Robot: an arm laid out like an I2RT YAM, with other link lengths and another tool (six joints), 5 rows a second.
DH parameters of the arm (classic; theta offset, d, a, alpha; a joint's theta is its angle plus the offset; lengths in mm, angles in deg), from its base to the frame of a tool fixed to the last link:
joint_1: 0 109.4 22.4 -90
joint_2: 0 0 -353.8 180
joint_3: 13.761 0 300.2 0
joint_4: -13.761 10 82.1 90
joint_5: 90 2.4 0 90
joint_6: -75 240.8 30.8 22.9
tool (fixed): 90 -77.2 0 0
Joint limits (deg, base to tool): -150..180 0..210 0..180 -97..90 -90..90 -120..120
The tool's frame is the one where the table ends.
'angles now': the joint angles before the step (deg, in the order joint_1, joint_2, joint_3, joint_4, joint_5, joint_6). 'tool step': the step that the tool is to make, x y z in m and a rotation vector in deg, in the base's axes. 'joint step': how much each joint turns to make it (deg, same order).
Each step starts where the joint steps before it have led.
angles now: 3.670, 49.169, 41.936, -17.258, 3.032, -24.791
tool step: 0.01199, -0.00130, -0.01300, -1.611, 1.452, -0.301
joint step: -0.048, 2.642, -0.782, 1.948, 0.874, -1.265
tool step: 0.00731, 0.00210, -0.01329, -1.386, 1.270, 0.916
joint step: -0.017, 1.692, -1.152, 1.594, -0.251, -1.586
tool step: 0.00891, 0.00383, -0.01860, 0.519, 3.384, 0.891
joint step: 0.020, 2.818, 0.064, -0.602, -1.116, 0.220
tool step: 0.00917, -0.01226, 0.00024, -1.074, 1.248, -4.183
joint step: -0.010, 2.611, 1.921, -0.729, 4.082, 1.322
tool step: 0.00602, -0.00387, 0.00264, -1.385, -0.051, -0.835
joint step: -0.146, 1.232, 0.796, 0.505, 1.318, -0.817
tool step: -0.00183, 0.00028, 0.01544, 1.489, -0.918, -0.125
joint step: -0.175, -0.729, 2.142, -2.025, -0.791, 1.205
